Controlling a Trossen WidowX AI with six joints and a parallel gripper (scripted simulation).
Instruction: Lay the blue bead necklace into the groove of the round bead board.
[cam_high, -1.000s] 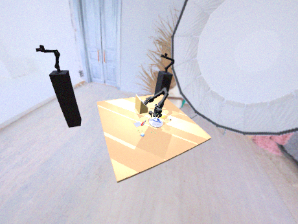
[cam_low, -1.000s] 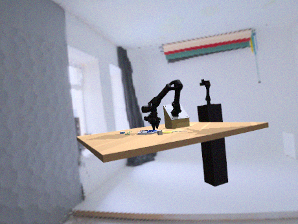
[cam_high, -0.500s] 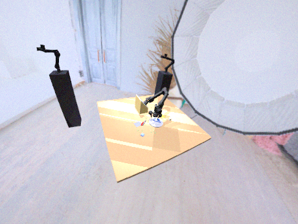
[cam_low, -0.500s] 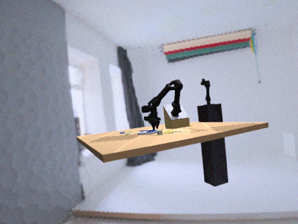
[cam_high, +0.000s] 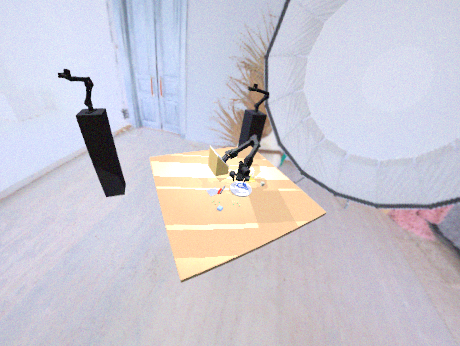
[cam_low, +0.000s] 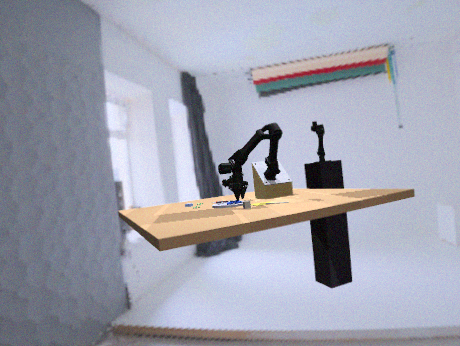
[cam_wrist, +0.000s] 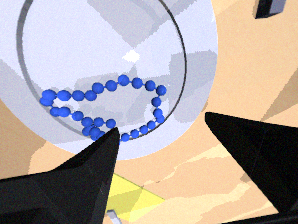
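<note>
Right now my gripper tip is 60 mm short of the round bead board and 10 mm above it. The rest, counted from my gripper tip: yellow flat piece 160 mm to the left, 60 mm behind, 20 mm below; then red-and-grey object 180 mm to the right, 40 mm ahead, 20 mm below; then white cylinder 240 mm to the left, 70 mm ahead.
</note>
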